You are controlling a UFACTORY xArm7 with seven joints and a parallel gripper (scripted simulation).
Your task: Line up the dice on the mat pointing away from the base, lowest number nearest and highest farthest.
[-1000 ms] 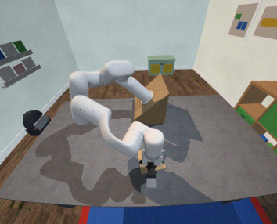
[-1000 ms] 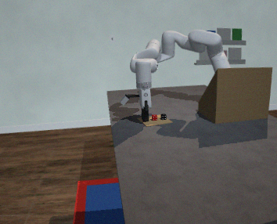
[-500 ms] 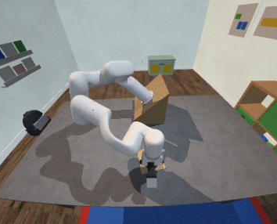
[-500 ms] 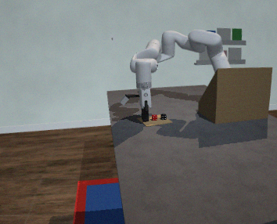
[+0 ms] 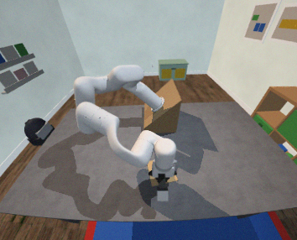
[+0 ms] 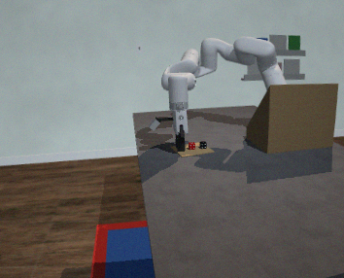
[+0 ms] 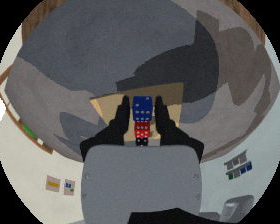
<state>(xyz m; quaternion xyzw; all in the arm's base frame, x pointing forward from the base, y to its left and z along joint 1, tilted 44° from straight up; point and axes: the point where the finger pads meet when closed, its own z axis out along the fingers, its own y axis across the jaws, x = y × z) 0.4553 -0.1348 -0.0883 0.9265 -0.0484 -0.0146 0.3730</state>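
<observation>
The blue die is 10 mm below my hand. From my hand the other things lie so: tan mat (50 mm behind, 20 mm below); then red die (50 mm behind, 10 mm below); then black die (100 mm behind, 10 mm to the left, 10 mm below).
</observation>
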